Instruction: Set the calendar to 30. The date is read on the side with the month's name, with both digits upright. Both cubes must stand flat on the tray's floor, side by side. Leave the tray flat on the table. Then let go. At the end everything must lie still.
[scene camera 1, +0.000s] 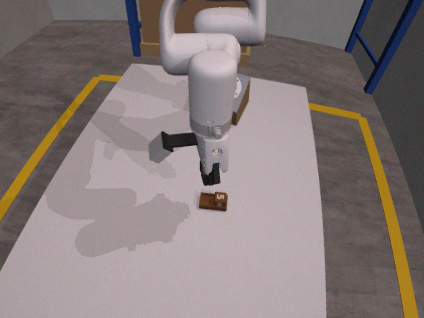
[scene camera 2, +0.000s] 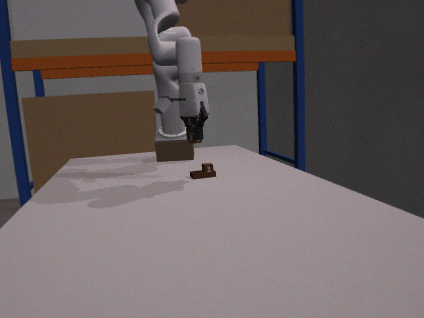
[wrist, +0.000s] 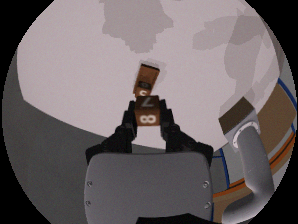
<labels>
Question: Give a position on a brown cube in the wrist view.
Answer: At 147, 110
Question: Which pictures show my gripper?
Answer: Scene camera 1, scene camera 2 and the wrist view: all of them.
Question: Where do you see my gripper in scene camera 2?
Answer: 195, 139
</labels>
